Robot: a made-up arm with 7 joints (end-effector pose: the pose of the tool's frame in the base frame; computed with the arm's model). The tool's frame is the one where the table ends. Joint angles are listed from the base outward.
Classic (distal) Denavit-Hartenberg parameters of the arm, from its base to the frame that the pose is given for. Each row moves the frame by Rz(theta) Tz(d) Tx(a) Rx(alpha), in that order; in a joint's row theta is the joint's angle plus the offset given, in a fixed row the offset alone. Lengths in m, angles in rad.
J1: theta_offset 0, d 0.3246, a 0, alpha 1.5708
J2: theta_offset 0, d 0.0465, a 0, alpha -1.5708
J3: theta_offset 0, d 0.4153, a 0.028, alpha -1.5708
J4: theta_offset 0, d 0.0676, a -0.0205, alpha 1.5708
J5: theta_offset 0, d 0.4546, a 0, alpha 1.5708
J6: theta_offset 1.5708, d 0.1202, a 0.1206, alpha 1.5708
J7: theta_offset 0, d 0.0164, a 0, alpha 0
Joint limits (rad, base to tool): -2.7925..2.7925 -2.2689..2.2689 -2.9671..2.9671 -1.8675..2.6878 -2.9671..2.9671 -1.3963..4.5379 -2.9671..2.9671
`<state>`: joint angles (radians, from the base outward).
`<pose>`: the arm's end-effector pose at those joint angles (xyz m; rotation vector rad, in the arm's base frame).
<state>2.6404 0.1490 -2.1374 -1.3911 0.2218 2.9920 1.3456</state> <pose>-0.1615 -0.1910 0.7858 2.5271 -1.0823 -0.2318</pose>
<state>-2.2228 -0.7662 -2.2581 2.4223 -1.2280 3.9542 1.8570</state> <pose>-0.2069 0.2001 0.6564 0.0873 -1.6516 1.0758</pose>
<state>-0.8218 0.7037 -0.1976 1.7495 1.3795 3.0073 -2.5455</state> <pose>-0.0149 -0.1328 0.7467 0.7627 -1.2534 0.1215</pose>
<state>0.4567 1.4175 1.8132 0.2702 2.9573 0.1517 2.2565</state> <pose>-0.9301 -0.3581 0.2509 1.3264 0.7282 -0.7324</pose>
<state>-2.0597 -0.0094 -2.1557 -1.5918 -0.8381 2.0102 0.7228</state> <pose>0.0774 -0.3544 0.5410 1.1858 1.6533 -1.0462</pose>
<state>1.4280 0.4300 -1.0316 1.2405 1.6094 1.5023 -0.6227</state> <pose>0.5084 -0.0660 0.8472 -0.9523 0.5742 -1.3367</pose>
